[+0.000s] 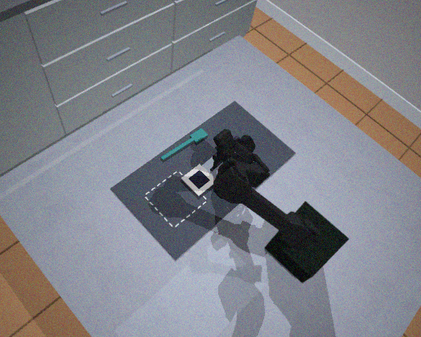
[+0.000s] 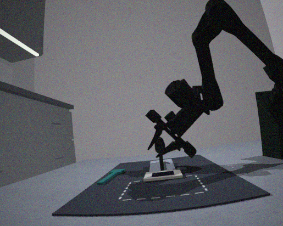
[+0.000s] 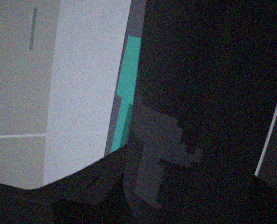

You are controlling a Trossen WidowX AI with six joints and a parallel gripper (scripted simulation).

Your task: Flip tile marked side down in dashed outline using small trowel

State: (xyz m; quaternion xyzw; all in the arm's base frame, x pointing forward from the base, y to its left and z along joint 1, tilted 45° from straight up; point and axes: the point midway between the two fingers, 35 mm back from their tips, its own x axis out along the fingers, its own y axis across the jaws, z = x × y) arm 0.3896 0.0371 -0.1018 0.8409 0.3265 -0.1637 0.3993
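My gripper tip is now 70 mm above the dark mat, 50 mm to the right of it and 20 mm past it. Round my gripper tip: teal trowel (120 mm ahead, 50 mm below, 30 mm to the left); then white tile (110 mm to the left, 50 mm below, 30 mm behind).
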